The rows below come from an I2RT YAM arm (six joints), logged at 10 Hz.
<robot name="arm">
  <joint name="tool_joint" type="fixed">
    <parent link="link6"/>
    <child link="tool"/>
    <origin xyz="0 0 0" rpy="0 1.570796 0"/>
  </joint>
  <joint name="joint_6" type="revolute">
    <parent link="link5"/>
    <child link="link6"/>
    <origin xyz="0.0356 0 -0.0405" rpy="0 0 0"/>
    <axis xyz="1 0 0"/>
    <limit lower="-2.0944" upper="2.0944"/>
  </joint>
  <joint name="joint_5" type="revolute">
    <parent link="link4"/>
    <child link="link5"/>
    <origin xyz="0.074 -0.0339 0.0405" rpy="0 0 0"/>
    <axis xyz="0 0 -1"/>
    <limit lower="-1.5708" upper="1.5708"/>
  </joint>
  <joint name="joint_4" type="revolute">
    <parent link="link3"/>
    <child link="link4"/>
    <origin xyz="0.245 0.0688 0.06" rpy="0 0 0"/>
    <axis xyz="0 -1 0"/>
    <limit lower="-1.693" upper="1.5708"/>
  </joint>
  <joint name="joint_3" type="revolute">
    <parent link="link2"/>
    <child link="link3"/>
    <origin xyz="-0.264 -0.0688 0" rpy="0 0 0"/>
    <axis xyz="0 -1 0"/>
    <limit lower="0" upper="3.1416"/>
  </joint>
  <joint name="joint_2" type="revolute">
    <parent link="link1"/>
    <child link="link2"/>
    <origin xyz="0.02 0.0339 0.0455" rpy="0 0 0"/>
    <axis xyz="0 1 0"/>
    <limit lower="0" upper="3.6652"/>
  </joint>
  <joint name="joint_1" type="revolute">
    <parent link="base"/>
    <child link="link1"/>
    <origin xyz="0 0 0.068" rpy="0 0 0"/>
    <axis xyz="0 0 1"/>
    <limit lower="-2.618" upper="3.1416"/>
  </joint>
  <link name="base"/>
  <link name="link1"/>
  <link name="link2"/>
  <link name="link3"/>
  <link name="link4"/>
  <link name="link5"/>
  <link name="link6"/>
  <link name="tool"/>
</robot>
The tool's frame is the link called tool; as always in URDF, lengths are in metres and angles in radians.
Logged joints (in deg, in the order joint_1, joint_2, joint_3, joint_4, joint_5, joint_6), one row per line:
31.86 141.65 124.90 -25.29 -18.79 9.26
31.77 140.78 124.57 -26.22 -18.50 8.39
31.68 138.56 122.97 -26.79 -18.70 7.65
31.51 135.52 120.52 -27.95 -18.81 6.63
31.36 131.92 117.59 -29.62 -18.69 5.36
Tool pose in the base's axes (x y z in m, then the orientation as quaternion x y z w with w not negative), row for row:
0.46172 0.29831 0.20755 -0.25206 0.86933 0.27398 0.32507
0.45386 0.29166 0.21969 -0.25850 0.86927 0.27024 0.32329
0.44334 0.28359 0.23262 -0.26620 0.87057 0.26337 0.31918
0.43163 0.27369 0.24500 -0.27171 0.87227 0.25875 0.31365
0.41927 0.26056 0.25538 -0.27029 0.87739 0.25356 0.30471
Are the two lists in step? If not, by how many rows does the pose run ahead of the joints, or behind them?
The pose runs 2 rows ahead of the joints: the pose in row i belongs to the joints in row i + 2.
